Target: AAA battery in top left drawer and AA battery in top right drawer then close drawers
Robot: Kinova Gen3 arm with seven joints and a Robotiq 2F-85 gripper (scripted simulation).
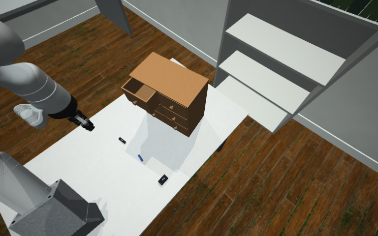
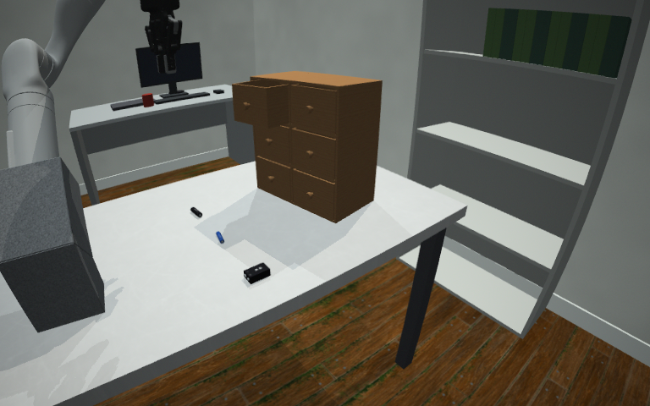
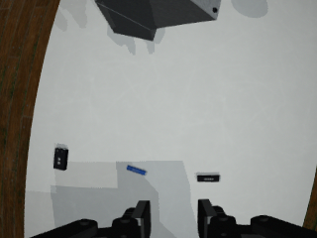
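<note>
The blue AAA battery is 39 cm below my hand, 7 cm to the right of it and 4 cm ahead of it. Also, from my hand: black box 39 cm below, 25 cm to the right, 2 cm ahead; then black AA battery 39 cm below, 8 cm to the left, 4 cm ahead.
</note>
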